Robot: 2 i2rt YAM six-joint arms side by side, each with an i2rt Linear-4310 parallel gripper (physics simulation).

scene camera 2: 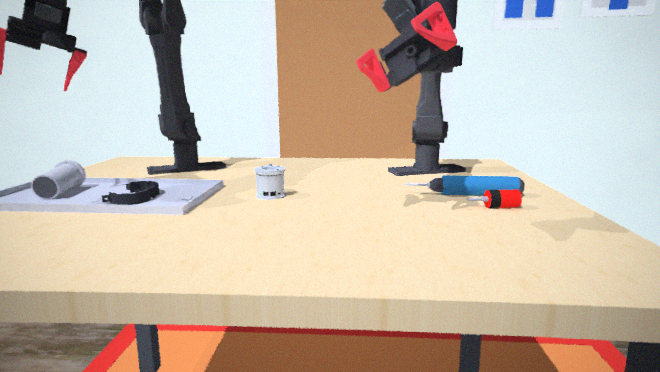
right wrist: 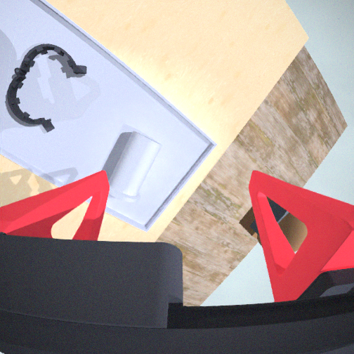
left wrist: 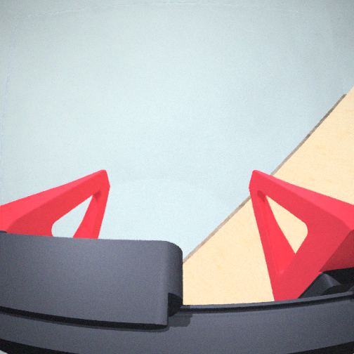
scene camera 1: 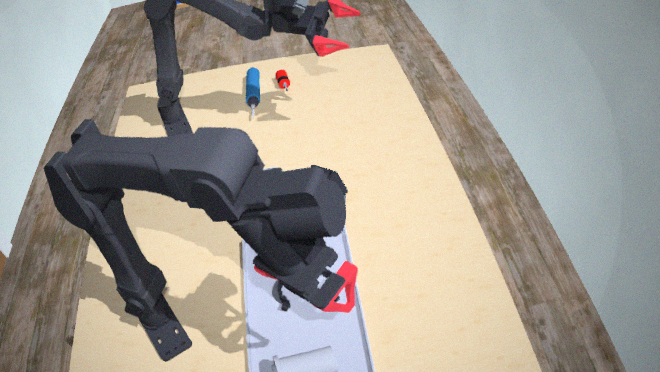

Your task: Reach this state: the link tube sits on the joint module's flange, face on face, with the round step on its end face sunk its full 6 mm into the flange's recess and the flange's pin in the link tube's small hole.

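Frame: origin at the left arm's base, x ahead, y left, z up, level; millimetres.
Seen in the pictures: left gripper, fingertip midpoint: (scene camera 2: 384, 46) (scene camera 1: 354, 29); right gripper, fingertip midpoint: (scene camera 2: 33, 83) (scene camera 1: 325, 295); left arm's base, origin of the base link: (scene camera 2: 426, 171) (scene camera 1: 174, 119); right arm's base, origin of the base link: (scene camera 2: 187, 169) (scene camera 1: 157, 317).
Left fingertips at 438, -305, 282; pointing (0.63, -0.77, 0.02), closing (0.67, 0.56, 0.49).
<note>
Offsets run from my left fingertips to a thing's top centre, as dx, dy, dz. "*": to the spot under its first point.
The link tube {-425, -555, -215} (scene camera 1: 307, 361) (scene camera 2: 59, 180) (right wrist: 139, 162), a light grey cylinder with a rim at one end, lies on its side in the tray. The joint module {-296, -130, -218} (scene camera 2: 270, 183), a short white cylinder, stands upright on the table in scene camera 2, flange up; the right arm hides most of it in scene camera 1. Its pin and recess are too small to make out. My right gripper (scene camera 2: 35, 75) (right wrist: 178, 178) is open and empty, above the tray and apart from the tube. My left gripper (scene camera 1: 340, 27) (scene camera 2: 407, 57) (left wrist: 179, 177) is open and empty, high above the table's far side in scene camera 1.
The pale tray (scene camera 1: 367, 345) (scene camera 2: 186, 210) (right wrist: 212, 146) also holds a black open clamp ring (scene camera 1: 281, 296) (scene camera 2: 132, 194) (right wrist: 14, 90). A blue screwdriver {* -191, +261, -242} (scene camera 1: 253, 86) (scene camera 2: 480, 185) and a red one {-96, +263, -248} (scene camera 1: 282, 79) (scene camera 2: 509, 198) lie on the table beneath the left arm's side.
</note>
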